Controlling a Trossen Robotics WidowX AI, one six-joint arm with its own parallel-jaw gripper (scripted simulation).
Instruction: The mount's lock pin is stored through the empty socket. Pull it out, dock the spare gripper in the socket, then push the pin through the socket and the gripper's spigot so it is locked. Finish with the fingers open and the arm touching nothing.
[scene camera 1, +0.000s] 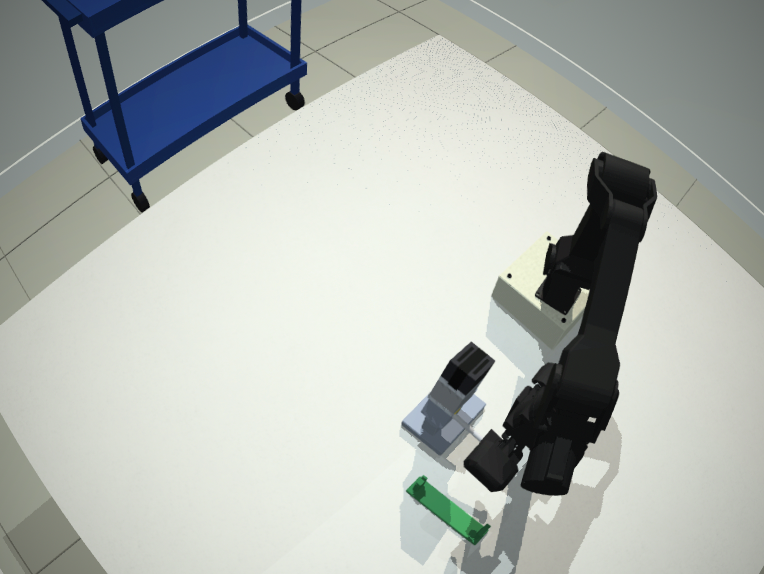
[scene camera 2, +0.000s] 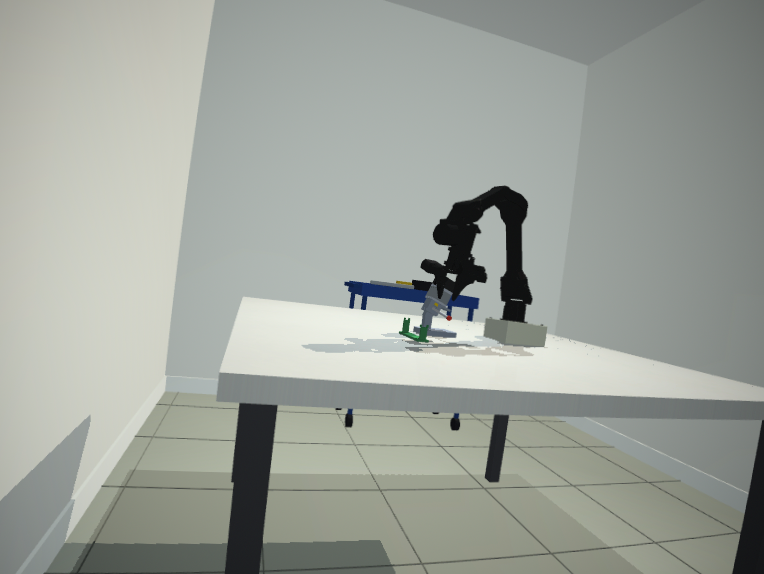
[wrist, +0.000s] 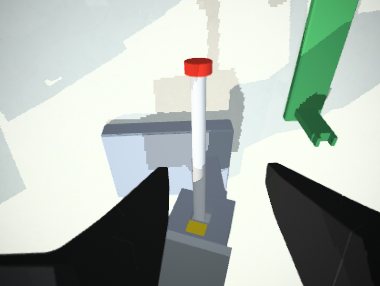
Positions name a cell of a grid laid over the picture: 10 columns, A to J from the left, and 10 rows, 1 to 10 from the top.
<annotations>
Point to the gripper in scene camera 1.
G8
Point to the gripper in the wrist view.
F7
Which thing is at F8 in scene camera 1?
A socket block.
</annotations>
